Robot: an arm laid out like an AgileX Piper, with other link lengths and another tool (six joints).
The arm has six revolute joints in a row. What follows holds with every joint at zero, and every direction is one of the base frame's. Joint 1 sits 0.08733 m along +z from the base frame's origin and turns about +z. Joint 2 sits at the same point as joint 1 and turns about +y. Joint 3 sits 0.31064 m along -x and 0.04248 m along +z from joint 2 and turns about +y. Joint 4 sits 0.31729 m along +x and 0.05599 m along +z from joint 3 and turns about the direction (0.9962, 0, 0.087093). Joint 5 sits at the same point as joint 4 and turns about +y. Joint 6 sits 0.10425 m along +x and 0.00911 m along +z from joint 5 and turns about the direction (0.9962, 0, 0.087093). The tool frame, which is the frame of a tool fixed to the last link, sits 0.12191 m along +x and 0.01 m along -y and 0.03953 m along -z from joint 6; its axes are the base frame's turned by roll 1.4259, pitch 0.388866 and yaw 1.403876 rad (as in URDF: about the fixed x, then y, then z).
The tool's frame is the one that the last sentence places.
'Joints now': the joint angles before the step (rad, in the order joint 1, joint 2, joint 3, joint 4, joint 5, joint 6). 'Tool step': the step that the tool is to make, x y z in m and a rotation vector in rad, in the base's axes. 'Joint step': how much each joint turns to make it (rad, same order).
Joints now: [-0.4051 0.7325 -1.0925 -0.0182 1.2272 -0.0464]
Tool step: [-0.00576 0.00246 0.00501 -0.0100 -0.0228 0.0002]
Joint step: [0.0001 -0.0272 0.0000 0.0000 0.0023 -0.0003]
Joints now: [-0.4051 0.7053 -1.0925 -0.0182 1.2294 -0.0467]
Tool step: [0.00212 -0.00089 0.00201 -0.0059 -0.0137 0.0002]
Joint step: [-0.0001 -0.0012 0.0000 0.0001 -0.0137 0.0000]
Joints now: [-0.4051 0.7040 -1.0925 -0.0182 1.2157 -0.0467]
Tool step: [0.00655 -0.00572 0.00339 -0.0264 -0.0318 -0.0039]
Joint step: [0.0001 -0.0008 0.0081 -0.0120 -0.0469 -0.0007]
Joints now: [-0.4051 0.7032 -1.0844 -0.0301 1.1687 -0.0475]
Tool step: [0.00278 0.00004 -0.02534 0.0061 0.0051 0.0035]
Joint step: [0.0000 -0.0291 0.0940 0.0048 -0.0578 -0.0001]
